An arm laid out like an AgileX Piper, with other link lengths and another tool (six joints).
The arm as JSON. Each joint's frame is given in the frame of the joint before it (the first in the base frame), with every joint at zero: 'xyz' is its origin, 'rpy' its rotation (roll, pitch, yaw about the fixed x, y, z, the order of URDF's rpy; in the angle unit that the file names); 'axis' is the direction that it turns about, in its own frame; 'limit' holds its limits. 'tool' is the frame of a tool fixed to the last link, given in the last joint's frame.
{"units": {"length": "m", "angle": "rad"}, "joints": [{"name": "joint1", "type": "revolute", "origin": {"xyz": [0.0, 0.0, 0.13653], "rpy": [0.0, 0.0, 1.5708]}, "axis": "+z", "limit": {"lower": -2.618, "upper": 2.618}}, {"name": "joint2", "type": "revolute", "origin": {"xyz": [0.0, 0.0, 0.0], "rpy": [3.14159, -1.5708, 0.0]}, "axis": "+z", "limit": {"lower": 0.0, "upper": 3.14}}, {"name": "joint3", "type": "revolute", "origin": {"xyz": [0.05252, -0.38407, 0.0], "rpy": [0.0, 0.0, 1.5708]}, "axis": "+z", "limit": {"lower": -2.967, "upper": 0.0}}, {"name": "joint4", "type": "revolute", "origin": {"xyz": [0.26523, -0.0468, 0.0], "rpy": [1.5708, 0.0, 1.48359]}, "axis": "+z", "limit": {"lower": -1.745, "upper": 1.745}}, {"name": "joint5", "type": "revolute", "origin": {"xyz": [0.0, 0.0, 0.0], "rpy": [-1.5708, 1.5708, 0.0]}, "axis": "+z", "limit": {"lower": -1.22, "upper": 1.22}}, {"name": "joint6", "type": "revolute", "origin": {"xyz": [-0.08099, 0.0, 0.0], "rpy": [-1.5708, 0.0, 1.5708]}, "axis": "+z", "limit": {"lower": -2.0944, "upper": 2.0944}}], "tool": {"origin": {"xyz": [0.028, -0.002, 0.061], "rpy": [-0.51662, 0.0, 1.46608]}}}
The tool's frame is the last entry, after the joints.
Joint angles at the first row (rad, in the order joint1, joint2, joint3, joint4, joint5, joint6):
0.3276 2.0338 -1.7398 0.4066 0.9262 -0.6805
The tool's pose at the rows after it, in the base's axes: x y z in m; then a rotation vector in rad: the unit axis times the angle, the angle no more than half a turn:
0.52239, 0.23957, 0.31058, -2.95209, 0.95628, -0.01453
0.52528, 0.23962, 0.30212, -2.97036, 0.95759, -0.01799
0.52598, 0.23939, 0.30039, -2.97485, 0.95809, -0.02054
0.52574, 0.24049, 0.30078, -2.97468, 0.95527, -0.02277
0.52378, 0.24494, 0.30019, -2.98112, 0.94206, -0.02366
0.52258, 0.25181, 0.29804, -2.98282, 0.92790, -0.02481
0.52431, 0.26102, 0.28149, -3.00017, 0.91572, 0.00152
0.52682, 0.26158, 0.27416, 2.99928, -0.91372, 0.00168
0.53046, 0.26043, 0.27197, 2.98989, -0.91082, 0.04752
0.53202, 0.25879, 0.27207, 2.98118, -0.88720, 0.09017
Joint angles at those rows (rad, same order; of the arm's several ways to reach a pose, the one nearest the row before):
0.3319 2.0507 -1.7398 0.3950 0.9170 -0.6805
0.3330 2.0647 -1.7398 0.3795 0.9116 -0.6805
0.3330 2.0675 -1.7398 0.3750 0.9101 -0.6805
0.3350 2.0675 -1.7408 0.3750 0.9092 -0.6805
0.3438 2.0683 -1.7408 0.3728 0.9092 -0.6805
0.3558 2.0736 -1.7417 0.3750 0.9021 -0.6805
0.3701 2.1033 -1.7417 0.3760 0.8930 -0.6805
0.3713 2.1159 -1.7416 0.3665 0.8850 -0.6805
0.3721 2.1203 -1.7417 0.3422 0.8620 -0.6805
0.3721 2.1203 -1.7434 0.3179 0.8531 -0.6904

